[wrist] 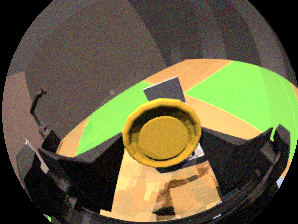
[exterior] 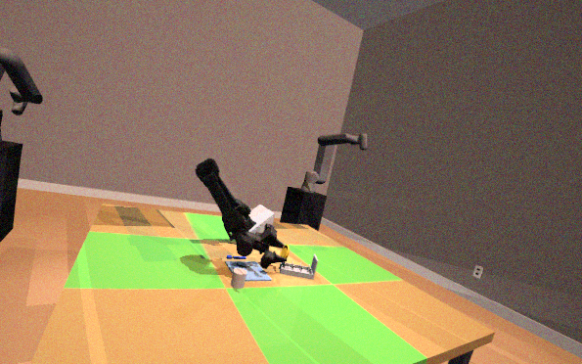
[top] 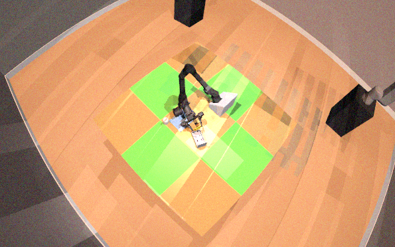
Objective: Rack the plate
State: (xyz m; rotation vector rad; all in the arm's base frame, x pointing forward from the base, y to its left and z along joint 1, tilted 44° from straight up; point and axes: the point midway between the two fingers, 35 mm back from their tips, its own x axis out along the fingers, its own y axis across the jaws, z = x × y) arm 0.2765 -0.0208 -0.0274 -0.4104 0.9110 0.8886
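The dish rack is 40 mm to the left of my gripper tip, 40 mm below it and 30 mm ahead of it. The rest, counted from my gripper tip: pale cup (240 mm to the right, 100 mm ahead, 40 mm below); light blue mat (160 mm to the right, 60 mm below); yellow plate (10 mm to the right).
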